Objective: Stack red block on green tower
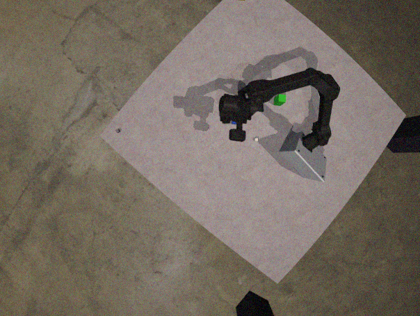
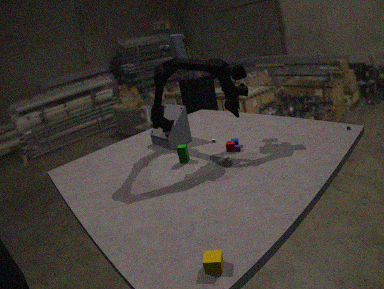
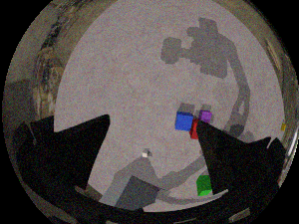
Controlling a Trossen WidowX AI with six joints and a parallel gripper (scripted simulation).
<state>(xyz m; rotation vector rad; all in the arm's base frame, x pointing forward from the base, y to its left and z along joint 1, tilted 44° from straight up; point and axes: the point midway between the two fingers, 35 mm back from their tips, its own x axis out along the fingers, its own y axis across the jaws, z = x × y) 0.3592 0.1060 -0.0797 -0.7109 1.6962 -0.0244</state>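
The red block is 13 cm below my gripper tip and 10 cm to the right of it. The rest, counted from my gripper tip: small white object 15 cm behind, 14 cm below, 4 cm to the right; purple block 14 cm below, 10 cm to the right, 3 cm ahead; blue block 13 cm below, 6 cm to the right, 1 cm behind.
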